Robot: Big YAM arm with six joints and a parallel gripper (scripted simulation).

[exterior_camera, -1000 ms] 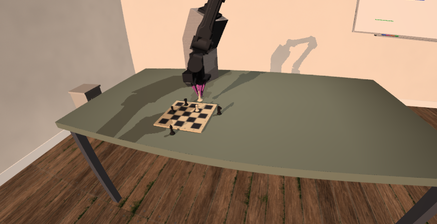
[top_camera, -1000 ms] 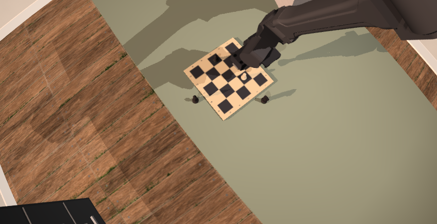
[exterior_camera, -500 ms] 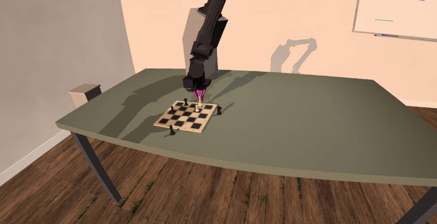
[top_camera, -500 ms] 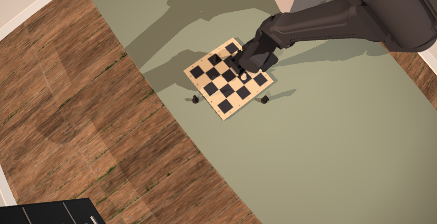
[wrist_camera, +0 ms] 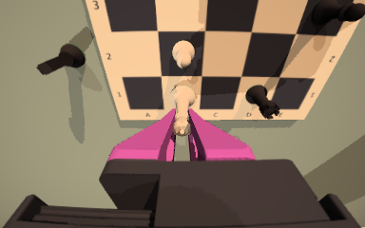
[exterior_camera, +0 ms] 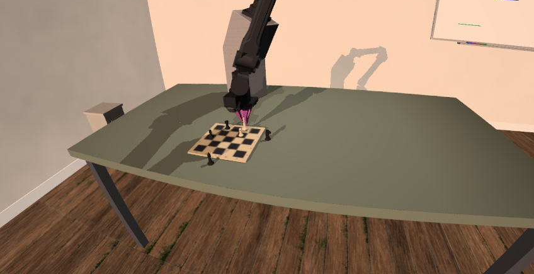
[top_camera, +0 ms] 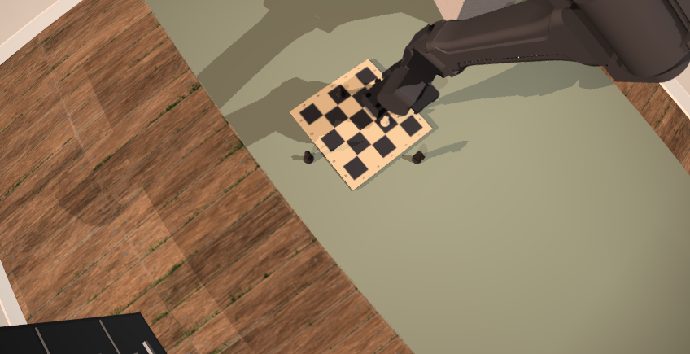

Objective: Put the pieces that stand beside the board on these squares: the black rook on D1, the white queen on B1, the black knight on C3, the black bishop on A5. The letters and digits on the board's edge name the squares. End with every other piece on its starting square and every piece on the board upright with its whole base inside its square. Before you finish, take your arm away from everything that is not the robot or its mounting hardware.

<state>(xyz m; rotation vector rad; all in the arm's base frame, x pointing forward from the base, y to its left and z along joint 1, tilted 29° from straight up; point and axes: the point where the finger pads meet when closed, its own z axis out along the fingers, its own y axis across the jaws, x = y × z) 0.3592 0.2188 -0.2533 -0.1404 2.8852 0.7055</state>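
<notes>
The white queen is 10 mm ahead of my hand. The rest, counted from my hand: small white piece 50 mm ahead, 20 mm below; then chessboard 90 mm ahead, 40 mm below, 30 mm to the right.
</notes>
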